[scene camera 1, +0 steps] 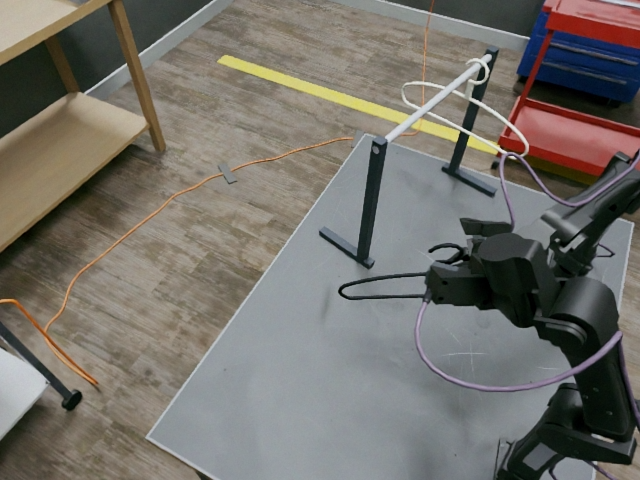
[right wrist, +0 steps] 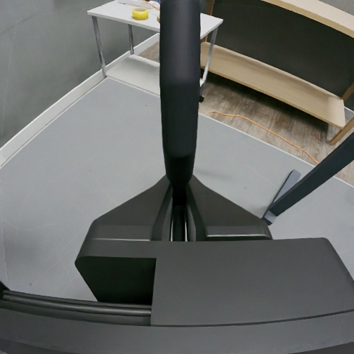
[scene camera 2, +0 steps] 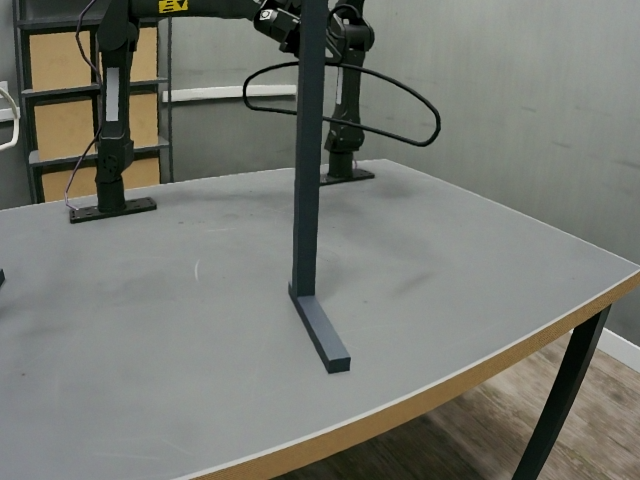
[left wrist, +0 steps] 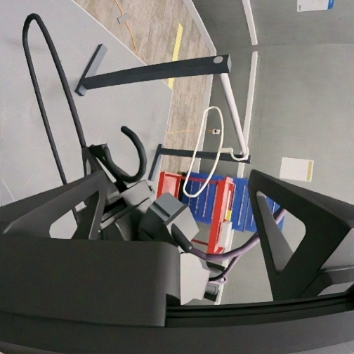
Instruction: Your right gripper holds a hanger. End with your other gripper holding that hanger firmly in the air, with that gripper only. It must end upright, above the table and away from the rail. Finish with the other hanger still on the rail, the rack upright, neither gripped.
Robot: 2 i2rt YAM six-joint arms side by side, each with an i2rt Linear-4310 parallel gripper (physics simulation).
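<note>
A black hanger hangs hook up in the air above the grey table. My right gripper is shut on its neck, below the hook. My left gripper is open and empty; in its wrist view, the hook and the right gripper lie toward its left finger. In scene camera 1 the left gripper's fingertips cannot be made out. The white hanger hangs on the rail. The rack stands upright.
In scene camera 1 the rack stands near the table's far edge, beyond the black hanger. A red cart and a blue cabinet stand past the table. Purple cables run along both arms. A wooden shelf stands at the left.
</note>
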